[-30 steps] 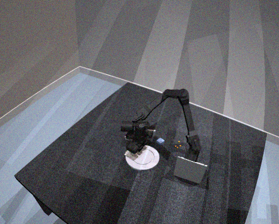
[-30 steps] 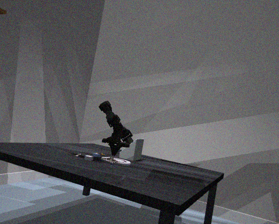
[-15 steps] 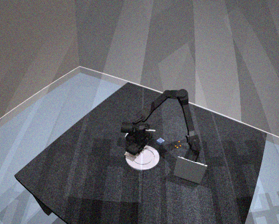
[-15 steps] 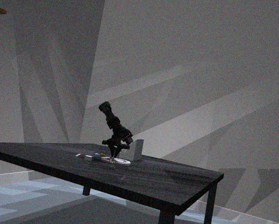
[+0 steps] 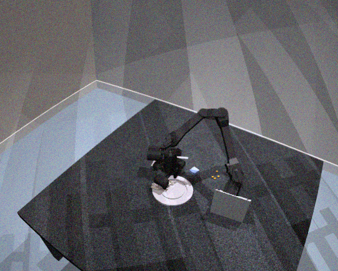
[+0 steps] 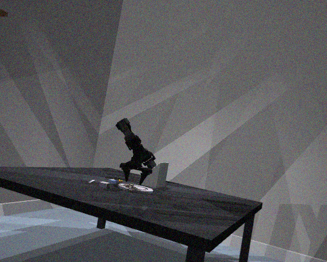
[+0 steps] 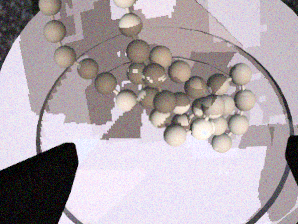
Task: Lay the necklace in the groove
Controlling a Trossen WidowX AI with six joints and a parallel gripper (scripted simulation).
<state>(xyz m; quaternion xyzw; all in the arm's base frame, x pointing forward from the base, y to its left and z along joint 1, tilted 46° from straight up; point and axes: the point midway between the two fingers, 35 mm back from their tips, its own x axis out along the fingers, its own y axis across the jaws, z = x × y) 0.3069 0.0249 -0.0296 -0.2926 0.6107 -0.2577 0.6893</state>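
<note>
Now: gripper tip 2 cm past the round white bead board, 1 cm to the right of it and 2 cm above it. From my gripper tip the other things lie so: small white block: 14 cm ahead, 9 cm to the right, 2 cm below; small blue cube: 4 cm behind, 17 cm to the right, 3 cm below; thin white stick: 9 cm ahead, 22 cm to the right, 3 cm below.
</note>
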